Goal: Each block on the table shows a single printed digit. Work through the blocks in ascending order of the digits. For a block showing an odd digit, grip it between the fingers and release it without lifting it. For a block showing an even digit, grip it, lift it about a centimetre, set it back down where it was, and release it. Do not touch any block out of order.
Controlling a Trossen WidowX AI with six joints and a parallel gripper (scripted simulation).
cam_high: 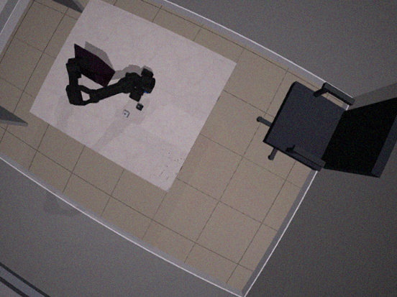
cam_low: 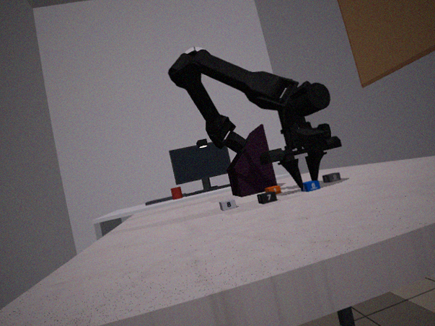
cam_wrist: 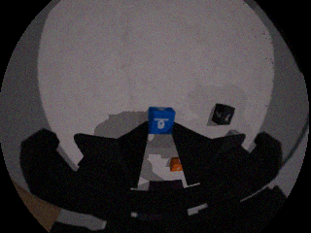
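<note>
The black block is 10 mm ahead of my gripper tip and 110 mm to the right of it. The rest, counted from my gripper tip: light grey block: 60 mm behind, 190 mm to the right; then blue block: 10 mm ahead; then orange block: 110 mm behind, 40 mm to the right.
</note>
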